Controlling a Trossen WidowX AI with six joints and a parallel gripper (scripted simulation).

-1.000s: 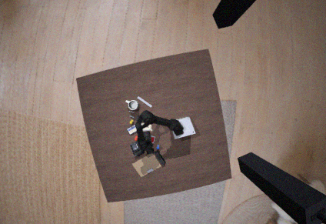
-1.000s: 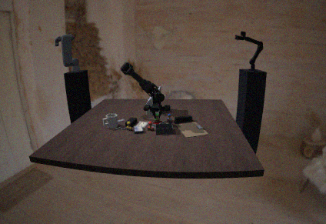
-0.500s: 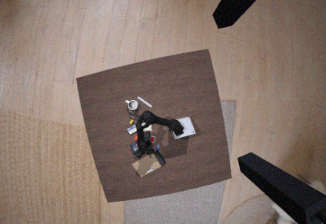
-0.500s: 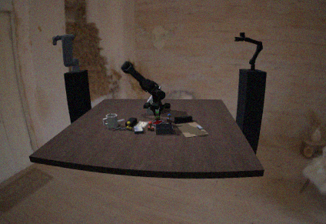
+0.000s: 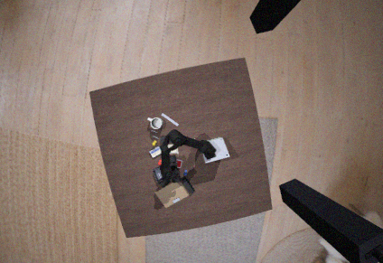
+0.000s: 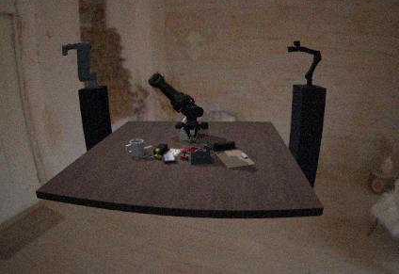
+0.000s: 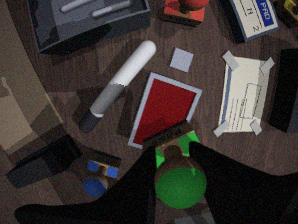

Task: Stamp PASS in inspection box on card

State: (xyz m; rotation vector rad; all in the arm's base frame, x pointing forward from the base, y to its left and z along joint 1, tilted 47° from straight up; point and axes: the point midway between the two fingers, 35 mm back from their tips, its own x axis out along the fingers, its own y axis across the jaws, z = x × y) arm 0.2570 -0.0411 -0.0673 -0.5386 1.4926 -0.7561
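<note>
My gripper tip is 110 mm to the left of the white card and 80 mm above it. From my gripper tip the other things lie so: white marker: 30 mm ahead, 60 mm to the left, 70 mm below; then green-knobbed stamp: right at my gripper tip; then red ink pad: 80 mm below.
</note>
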